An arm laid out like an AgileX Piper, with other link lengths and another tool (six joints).
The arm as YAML. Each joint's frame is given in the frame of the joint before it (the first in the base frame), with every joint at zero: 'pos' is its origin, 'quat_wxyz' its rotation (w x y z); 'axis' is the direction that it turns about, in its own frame. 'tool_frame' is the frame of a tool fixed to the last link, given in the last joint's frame.
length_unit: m
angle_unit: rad
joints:
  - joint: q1
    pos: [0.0, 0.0, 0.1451]
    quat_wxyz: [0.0, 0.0, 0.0, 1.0]
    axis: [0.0, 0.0, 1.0]
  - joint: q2
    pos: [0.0, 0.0, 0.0]
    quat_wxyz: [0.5, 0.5, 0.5, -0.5]
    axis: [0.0, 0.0, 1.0]
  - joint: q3
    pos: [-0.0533, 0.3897, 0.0]
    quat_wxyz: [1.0, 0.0, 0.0, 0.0]
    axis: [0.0, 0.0, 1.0]
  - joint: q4
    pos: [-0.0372, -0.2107, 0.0]
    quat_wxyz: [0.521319, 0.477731, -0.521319, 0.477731]
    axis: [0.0, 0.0, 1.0]
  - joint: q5
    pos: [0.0, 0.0, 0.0]
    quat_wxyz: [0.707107, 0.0, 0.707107, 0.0]
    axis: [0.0, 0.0, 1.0]
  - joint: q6
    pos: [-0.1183, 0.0, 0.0]
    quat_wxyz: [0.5, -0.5, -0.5, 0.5]
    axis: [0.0, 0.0, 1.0]
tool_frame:
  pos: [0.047, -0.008, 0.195]
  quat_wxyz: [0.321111, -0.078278, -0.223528, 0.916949]
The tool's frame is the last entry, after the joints.
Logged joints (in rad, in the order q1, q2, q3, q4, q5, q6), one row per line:
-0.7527, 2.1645, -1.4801, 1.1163, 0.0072, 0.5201
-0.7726, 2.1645, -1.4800, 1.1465, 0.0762, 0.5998
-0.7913, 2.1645, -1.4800, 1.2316, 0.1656, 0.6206
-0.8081, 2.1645, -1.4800, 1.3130, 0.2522, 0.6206
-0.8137, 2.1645, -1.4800, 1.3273, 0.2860, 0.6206
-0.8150, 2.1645, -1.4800, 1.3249, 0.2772, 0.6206
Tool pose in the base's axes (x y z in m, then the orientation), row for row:
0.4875, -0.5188, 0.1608, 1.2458, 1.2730, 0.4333
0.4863, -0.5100, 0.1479, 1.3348, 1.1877, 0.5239
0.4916, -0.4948, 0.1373, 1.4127, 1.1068, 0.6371
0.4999, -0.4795, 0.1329, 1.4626, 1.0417, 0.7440
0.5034, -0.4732, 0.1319, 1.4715, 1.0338, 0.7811
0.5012, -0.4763, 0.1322, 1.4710, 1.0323, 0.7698
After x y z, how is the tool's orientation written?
As a rotation vector, in radians.
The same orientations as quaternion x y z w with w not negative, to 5 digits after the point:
0.53928, 0.55105, 0.18757, 0.60856
0.57509, 0.51171, 0.22572, 0.59706
0.60435, 0.47349, 0.27255, 0.57990
0.62150, 0.44265, 0.31615, 0.56378
0.62344, 0.43799, 0.33093, 0.55675
0.62384, 0.43779, 0.32647, 0.55909

